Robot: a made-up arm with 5 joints.
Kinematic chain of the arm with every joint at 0, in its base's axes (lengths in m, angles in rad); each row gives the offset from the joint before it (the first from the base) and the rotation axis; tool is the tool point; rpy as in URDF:
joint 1: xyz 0 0 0.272 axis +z
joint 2: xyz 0 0 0 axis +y
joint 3: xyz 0.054 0 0.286 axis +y
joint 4: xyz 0.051 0 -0.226 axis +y
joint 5: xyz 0.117 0 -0.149 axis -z
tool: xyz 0 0 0 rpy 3.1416 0 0
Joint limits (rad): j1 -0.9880..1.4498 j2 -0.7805..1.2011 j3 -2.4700..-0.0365 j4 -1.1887..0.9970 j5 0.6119..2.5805
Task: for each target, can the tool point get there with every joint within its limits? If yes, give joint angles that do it. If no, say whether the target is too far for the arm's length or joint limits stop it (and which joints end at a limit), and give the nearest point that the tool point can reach.
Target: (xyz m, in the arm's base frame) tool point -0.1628 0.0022 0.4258
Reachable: no: joint limits stop it (at a limit: joint 1, joint 2, joint 3, joint 4) | nearest point 0.0148 0.1217 0.5646 | short by 0.255 m
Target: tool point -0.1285 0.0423 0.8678
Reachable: yes | joints -0.3182 -0.5763 -1.8166 -0.9243 2.4117
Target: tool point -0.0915 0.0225 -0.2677
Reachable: no: joint limits stop it (at a limit: joint 1, joint 2) | nearest point 0.0132 0.1082 -0.0570 | short by 0.250 m
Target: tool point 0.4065 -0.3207 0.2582
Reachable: yes | joints -0.6679 0.4619 -1.1795 0.4259 1.0170
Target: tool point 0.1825 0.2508 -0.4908
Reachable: no: too far | nearest point 0.1757 0.2414 -0.0960 | short by 0.395 m
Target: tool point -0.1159 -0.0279 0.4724
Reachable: no: joint limits stop it (at a limit: joint 1, joint 2, joint 3, joint 4) | nearest point 0.0675 -0.1024 0.5646 | short by 0.218 m
